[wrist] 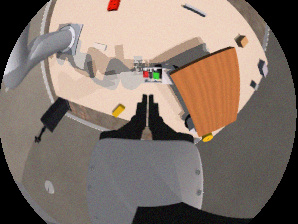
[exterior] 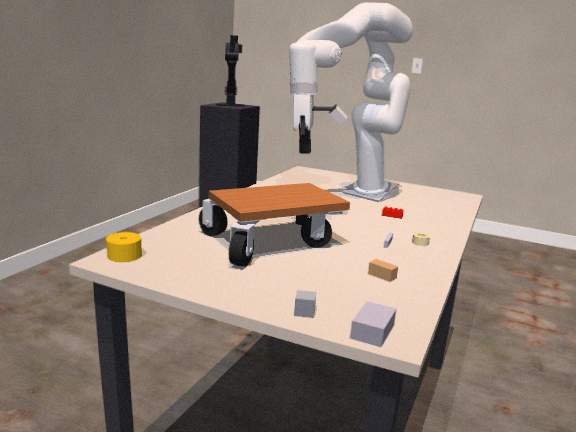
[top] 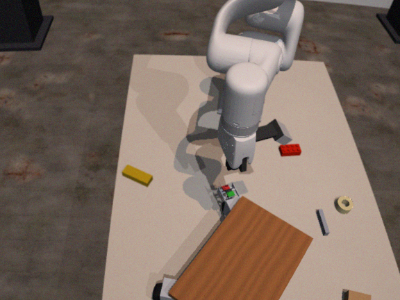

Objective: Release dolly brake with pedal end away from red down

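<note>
Right now my hand is 140 mm above the caster brake pedal, 10 mm to the right of it and 10 mm past it. Also, from my hand: yellow block 240 mm to the right, 210 mm below, 110 mm behind; then red brick 240 mm to the left, 210 mm below, 200 mm behind; then grey bar 280 mm to the left, 210 mm below, 60 mm ahead.
</note>
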